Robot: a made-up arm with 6 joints. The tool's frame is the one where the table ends. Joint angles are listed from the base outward.
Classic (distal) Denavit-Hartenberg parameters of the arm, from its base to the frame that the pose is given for. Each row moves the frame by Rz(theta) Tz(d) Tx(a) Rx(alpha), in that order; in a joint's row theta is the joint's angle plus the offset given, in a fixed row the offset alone. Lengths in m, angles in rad.
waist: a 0; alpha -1.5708; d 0.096; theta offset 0
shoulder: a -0.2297; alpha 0; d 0; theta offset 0.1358
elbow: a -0.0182; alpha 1.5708; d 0; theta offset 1.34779
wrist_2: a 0; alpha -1.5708; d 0.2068; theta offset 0
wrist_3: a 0.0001; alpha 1.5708; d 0; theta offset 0
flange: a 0; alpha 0; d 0.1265; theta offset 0
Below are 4 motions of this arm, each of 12 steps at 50 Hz.
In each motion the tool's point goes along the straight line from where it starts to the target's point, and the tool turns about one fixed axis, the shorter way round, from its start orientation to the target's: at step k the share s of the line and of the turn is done. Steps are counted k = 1, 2, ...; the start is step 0. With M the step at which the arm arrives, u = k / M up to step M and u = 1 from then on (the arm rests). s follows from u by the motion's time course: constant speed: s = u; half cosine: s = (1 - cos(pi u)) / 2; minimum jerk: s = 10 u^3 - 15 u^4 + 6 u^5.
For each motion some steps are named. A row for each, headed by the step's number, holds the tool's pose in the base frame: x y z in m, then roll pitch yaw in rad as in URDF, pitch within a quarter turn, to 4 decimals.
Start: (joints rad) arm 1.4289 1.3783 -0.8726 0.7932 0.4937 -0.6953
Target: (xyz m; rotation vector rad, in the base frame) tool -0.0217 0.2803 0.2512 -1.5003 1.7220 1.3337
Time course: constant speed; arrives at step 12
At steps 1, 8, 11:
1: -0.0059 0.2721 0.1806 2.7450 0.8010 -1.7800
8: -0.0160 0.2773 0.2255 2.5680 0.9429 -1.9692
11: -0.0203 0.2796 0.2448 2.4670 0.9958 -2.0753

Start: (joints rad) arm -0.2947 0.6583 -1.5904 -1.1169 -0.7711 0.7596
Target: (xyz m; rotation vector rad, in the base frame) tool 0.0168 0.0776 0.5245 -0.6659 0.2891 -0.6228
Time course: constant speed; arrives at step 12
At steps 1, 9, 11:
1: -0.0244 0.0901 0.5415 -0.6918 0.0170 -0.4784
9: 0.0056 0.0810 0.5291 -0.7057 0.0450 -0.6187
11: 0.0131 0.0787 0.5260 -0.7098 0.0517 -0.6539

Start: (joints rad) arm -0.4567 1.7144 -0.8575 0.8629 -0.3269 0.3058
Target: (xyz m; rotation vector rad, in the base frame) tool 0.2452 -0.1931 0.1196 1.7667 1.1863 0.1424
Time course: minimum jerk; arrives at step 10
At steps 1, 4, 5, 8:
1: 0.2813 -0.1729 0.1215 2.1857 0.4891 1.1461
4: 0.2701 -0.1792 0.1209 2.1812 0.4603 1.0914
5: 0.2634 -0.1829 0.1205 2.1794 0.4432 1.0594
8: 0.2473 -0.1919 0.1197 2.1775 0.4016 0.9833

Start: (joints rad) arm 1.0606 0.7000 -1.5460 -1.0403 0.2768 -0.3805
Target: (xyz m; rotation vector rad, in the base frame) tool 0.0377 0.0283 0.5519 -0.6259 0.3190 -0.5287
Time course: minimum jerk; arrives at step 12
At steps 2, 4, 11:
2: 0.0458 0.0214 0.5315 -0.7643 0.2803 -0.5586
4: 0.0443 0.0226 0.5352 -0.7501 0.2520 -0.5645
11: 0.0377 0.0283 0.5518 -0.6849 0.1255 -0.5955

